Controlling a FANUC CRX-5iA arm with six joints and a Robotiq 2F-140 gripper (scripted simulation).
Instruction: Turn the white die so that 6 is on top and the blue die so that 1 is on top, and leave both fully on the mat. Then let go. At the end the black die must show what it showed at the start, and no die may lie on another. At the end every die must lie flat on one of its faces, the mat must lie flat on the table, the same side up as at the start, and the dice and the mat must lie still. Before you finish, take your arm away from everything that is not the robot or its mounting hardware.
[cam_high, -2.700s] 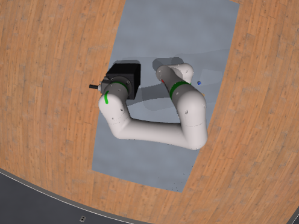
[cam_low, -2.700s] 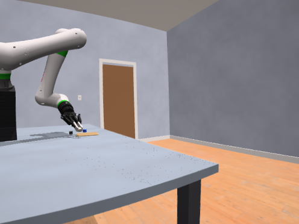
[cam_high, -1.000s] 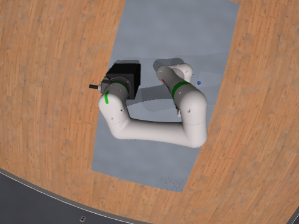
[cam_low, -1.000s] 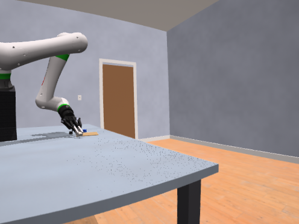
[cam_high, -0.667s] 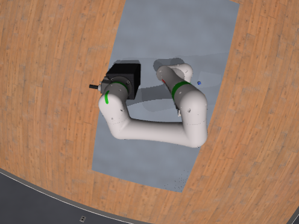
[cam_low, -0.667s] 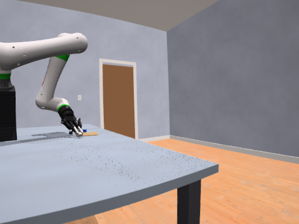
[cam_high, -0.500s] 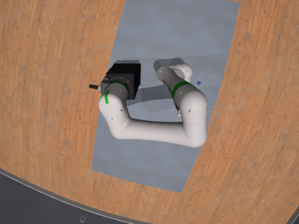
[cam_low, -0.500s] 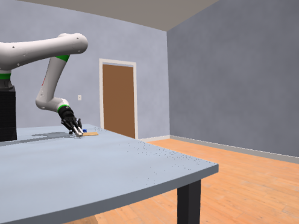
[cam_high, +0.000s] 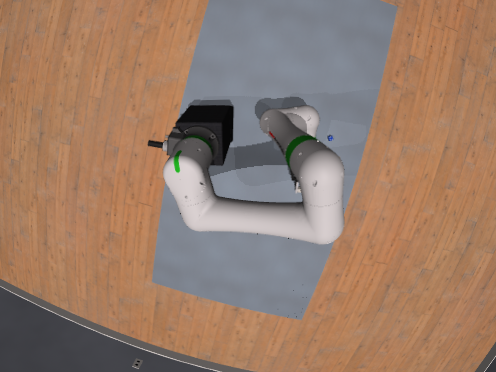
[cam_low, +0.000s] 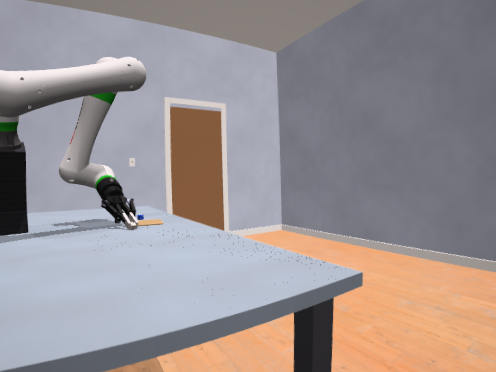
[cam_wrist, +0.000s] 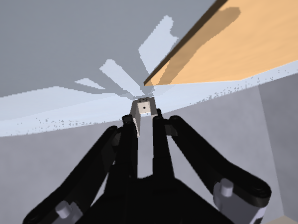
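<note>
Now: the white die 20 mm to the right of my hand and 20 mm below it. Also, from my hand: blue die: 100 mm ahead, 240 mm to the left, 20 mm below; then black die: 10 mm behind, 200 mm to the left, 20 mm below; then tan mat: 80 mm ahead, 110 mm to the left, 30 mm below.
</note>
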